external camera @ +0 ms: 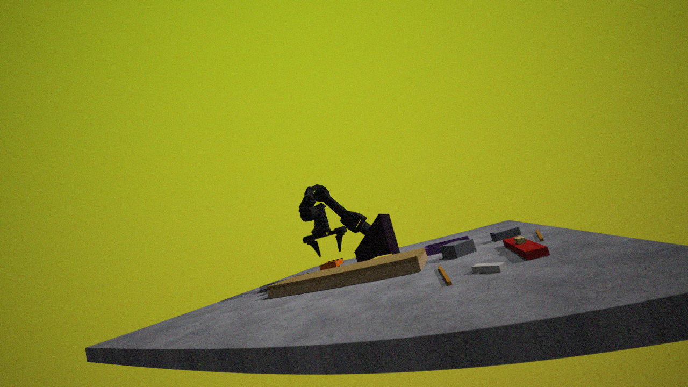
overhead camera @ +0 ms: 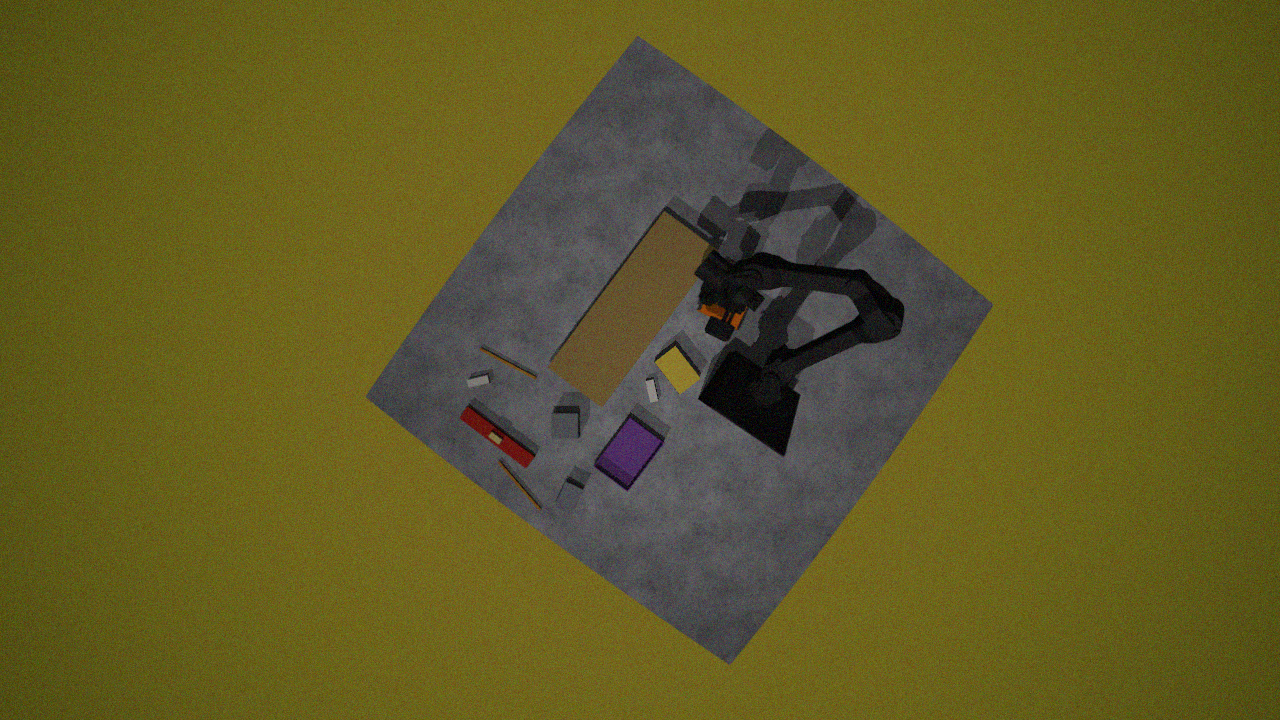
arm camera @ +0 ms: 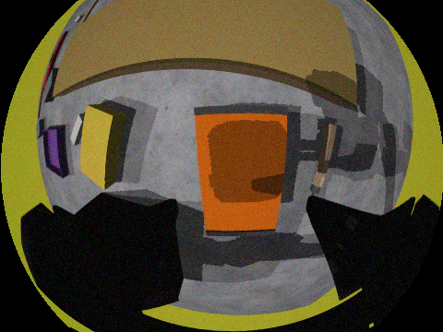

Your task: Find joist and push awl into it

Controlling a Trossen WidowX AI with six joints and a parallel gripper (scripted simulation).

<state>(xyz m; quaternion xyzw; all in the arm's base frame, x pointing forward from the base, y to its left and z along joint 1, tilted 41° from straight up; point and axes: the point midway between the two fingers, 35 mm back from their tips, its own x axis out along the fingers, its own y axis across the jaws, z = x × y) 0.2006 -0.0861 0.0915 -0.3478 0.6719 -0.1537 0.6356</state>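
The orange stud finder is 70 mm below my gripper tip and 10 mm behind it. From my gripper tip the other things lie so: awl: 110 mm to the right, 80 mm below, 10 mm ahead; then yellow block: 200 mm to the left, 70 mm below, 20 mm behind; then purple tray: 460 mm to the left, 70 mm below, 70 mm behind.
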